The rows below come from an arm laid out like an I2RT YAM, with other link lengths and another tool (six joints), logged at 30 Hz.
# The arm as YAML. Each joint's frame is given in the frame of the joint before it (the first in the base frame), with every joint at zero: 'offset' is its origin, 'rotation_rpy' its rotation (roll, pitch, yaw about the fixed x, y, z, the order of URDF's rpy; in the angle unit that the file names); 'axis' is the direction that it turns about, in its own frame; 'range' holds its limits. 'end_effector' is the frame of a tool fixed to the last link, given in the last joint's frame.
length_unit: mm
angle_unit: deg
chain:
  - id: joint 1
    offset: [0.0, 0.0, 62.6]
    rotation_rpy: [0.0, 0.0, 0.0]
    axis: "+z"
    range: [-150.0, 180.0]
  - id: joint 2
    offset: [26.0, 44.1, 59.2]
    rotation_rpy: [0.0, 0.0, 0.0]
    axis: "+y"
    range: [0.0, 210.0]
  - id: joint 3
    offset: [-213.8, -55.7, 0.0]
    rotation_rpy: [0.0, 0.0, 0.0]
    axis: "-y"
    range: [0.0, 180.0]
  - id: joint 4
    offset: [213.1, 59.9, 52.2]
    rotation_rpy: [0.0, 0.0, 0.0]
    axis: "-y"
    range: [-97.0, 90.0]
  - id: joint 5
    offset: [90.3, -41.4, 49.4]
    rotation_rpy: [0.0, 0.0, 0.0]
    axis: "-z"
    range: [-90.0, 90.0]
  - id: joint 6
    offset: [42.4, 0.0, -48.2]
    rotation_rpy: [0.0, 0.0, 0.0]
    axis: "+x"
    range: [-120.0, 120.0]
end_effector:
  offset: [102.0, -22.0, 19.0]
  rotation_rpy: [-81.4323, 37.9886, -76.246]
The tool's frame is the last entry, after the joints.
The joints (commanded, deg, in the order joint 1, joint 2, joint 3, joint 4, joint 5, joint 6), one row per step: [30.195 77.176 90.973 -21.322 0.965 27.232]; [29.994 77.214 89.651 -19.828 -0.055 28.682]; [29.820 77.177 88.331 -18.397 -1.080 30.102]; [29.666 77.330 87.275 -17.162 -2.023 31.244]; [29.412 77.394 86.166 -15.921 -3.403 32.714]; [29.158 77.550 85.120 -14.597 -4.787 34.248]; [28.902 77.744 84.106 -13.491 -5.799 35.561]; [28.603 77.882 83.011 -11.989 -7.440 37.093]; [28.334 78.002 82.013 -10.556 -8.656 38.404]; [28.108 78.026 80.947 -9.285 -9.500 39.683]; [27.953 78.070 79.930 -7.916 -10.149 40.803]
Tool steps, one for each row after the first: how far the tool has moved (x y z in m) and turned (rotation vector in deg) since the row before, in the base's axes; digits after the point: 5 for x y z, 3 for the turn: [0.00202 0.00229 -0.00485 1.431 0.661 0.622]; [0.00146 0.00222 -0.00462 1.401 0.651 0.662]; [0.00181 0.00239 -0.00460 1.084 0.625 0.638]; [0.00132 0.00253 -0.00460 1.417 0.805 0.932]; [0.00153 0.00267 -0.00446 1.479 0.815 0.931]; [0.00184 0.00175 -0.00528 1.135 0.885 0.587]; [0.00120 0.00286 -0.00405 1.544 0.742 1.144]; [0.00126 0.00192 -0.00335 1.321 0.567 0.787]; [0.00103 0.00108 -0.00388 1.180 0.657 0.471]; [0.00101 0.00111 -0.00317 1.085 0.445 0.371]
